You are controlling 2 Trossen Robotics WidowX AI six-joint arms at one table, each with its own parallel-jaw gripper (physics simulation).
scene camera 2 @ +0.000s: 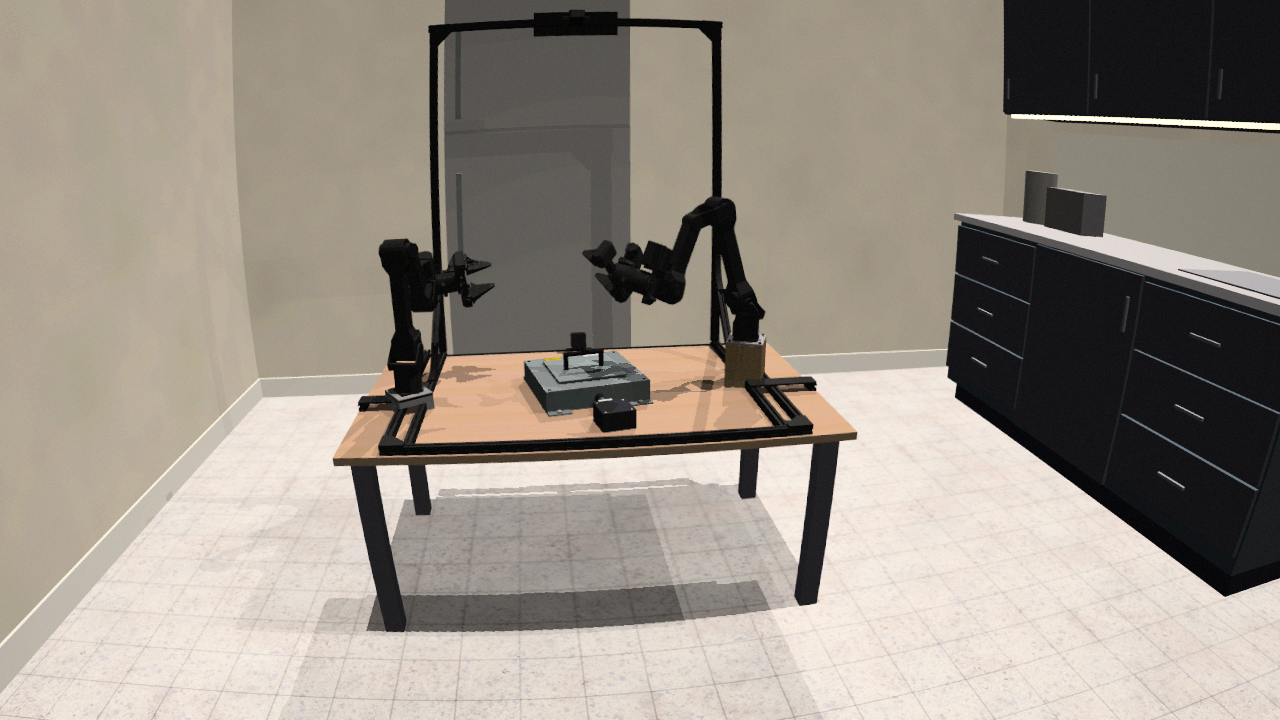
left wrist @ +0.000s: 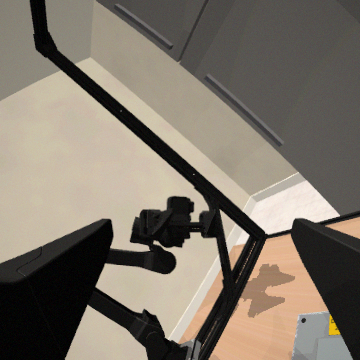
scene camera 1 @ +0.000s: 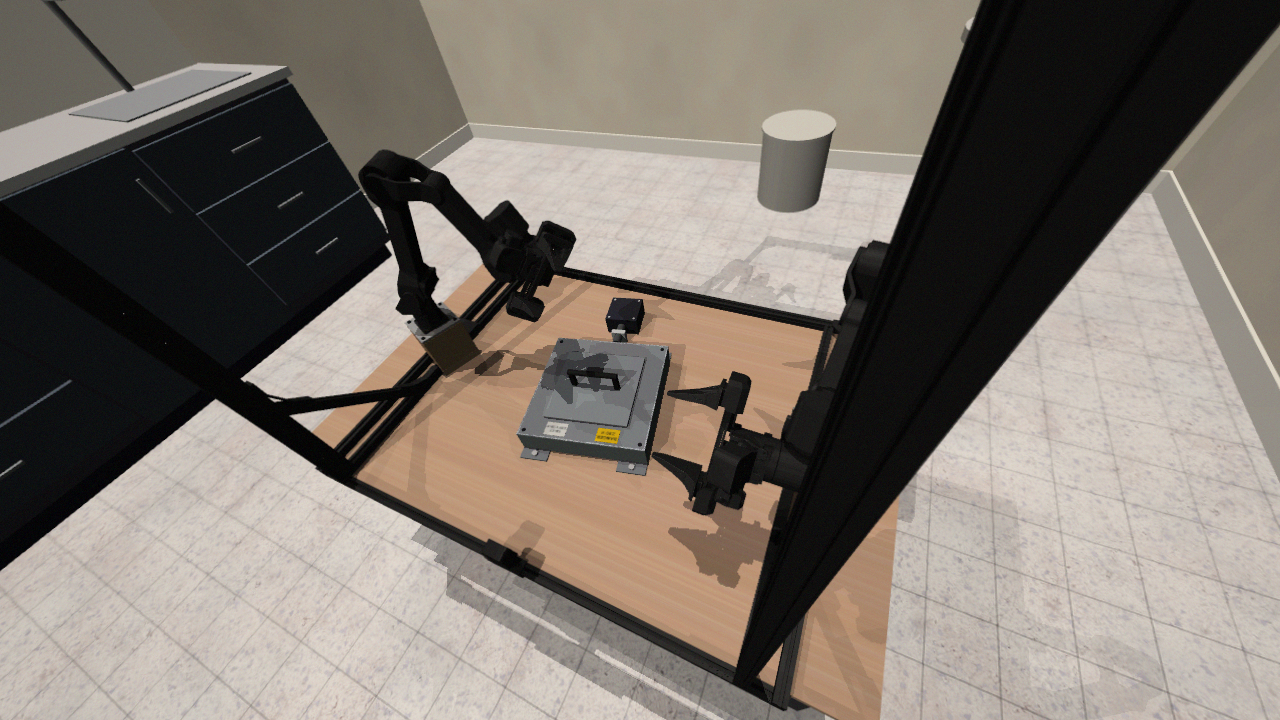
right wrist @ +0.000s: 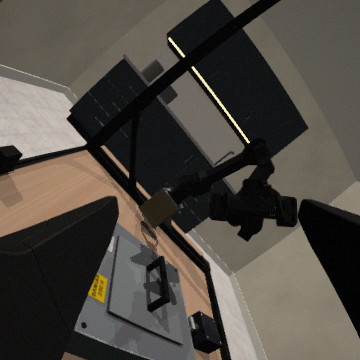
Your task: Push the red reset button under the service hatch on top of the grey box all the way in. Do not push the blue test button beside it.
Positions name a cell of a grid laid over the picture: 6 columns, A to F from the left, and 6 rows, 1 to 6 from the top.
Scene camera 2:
my left gripper: C3
my right gripper: C3
grey box: C4
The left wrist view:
my left gripper: D4
my right gripper: D4
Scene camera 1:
my left gripper: C3
my right gripper: D4
grey box: C4
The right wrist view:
my left gripper: E4
my right gripper: D4
